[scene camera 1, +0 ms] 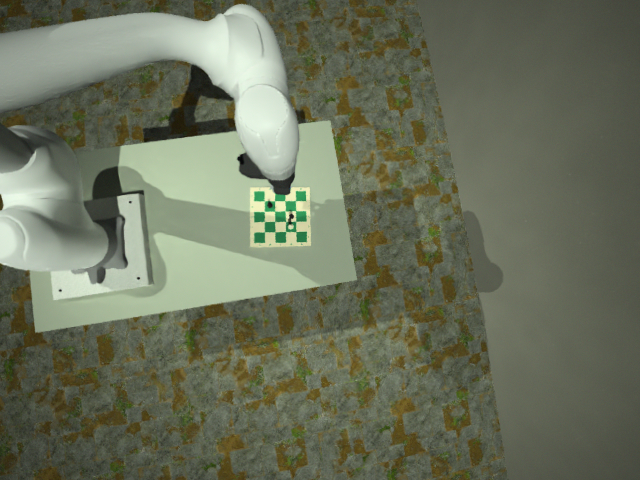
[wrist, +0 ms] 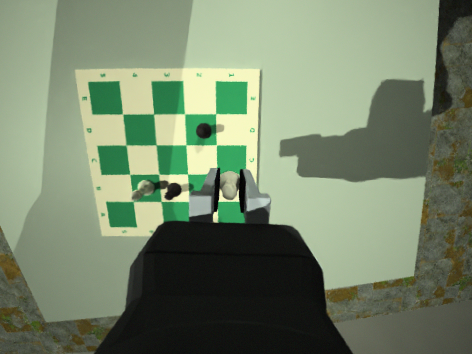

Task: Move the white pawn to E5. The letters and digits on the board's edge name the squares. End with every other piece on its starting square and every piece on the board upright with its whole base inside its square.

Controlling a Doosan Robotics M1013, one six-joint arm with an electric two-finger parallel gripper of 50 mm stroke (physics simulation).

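Seen in the pictures: gripper, between the fingertips: (scene camera 1: pixel 276 188) (wrist: pixel 229 181); arm's base, origin of its link: (scene camera 1: pixel 99 245).
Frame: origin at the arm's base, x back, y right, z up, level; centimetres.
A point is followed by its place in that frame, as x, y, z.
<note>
The white pawn (wrist: pixel 229 185) {-62.5, -11.2, 10.8} is between the fingers of my gripper (wrist: pixel 229 181) {-63.0, -11.2, 8.3}, which is shut on it and holds it above the board's 1-side edge in the wrist view. In scene camera 1 the arm hides the pawn and fingertips. The chessboard (scene camera 1: pixel 264 244) {-55.6, 5.7, -2.3} (wrist: pixel 90 75) {-51.4, 4.3, -2.3} lies flat. Its green square E5 (scene camera 1: pixel 259 237) {-54.1, 3.0, -2.3} (wrist: pixel 105 97) {-54.0, 3.1, -2.3} bears no piece. A black piece (scene camera 1: pixel 269 204) {-59.2, -8.0, 0.7} (wrist: pixel 203 130) {-58.9, -8.7, 0.7} stands on D2, another black piece (scene camera 1: pixel 291 217) {-66.4, -3.0, -1.4} (wrist: pixel 174 190) {-66.1, -3.8, -1.1} on B3, and a white piece (scene camera 1: pixel 290 226) {-65.8, 0.6, 1.4} (wrist: pixel 146 187) {-65.4, -0.3, -1.3} on B4.
The board lies on a pale table (scene camera 1: pixel 206 268) {-34.2, 12.0, -2.9} (wrist: pixel 340 225) {-74.3, -26.7, -2.9}. The robot's white base plate (scene camera 1: pixel 136 253) {-12.2, 4.2, 0.0} is at the table's left in scene camera 1. The arm (scene camera 1: pixel 263 113) {-65.6, -9.5, 49.8} reaches over the board's upper edge there. Shadows cross the table and part of the board.
</note>
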